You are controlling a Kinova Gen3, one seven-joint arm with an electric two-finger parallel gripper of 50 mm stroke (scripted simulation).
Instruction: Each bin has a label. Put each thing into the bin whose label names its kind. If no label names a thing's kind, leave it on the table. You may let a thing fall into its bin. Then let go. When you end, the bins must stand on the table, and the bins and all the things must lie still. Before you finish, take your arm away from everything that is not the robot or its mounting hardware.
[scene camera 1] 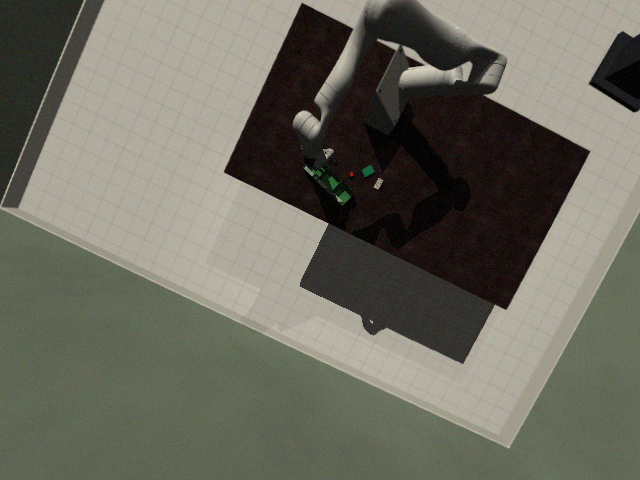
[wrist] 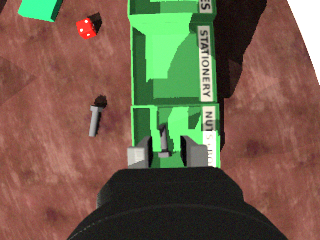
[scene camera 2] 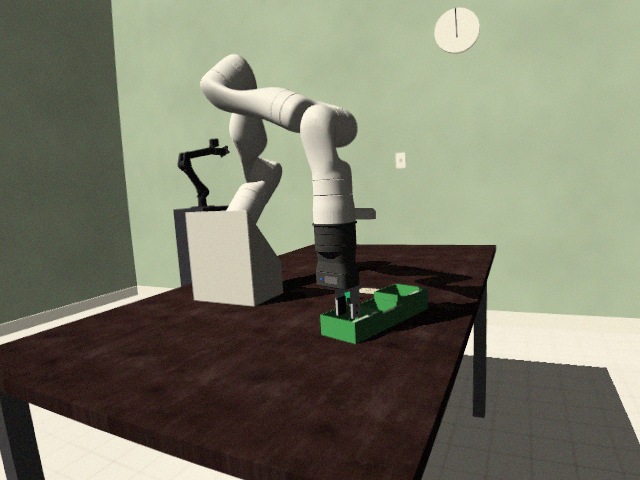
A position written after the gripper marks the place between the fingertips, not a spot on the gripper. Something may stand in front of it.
Note:
In view: the gripper (scene camera 2: 348, 315).
The gripper shows as well in the wrist view (wrist: 166, 146).

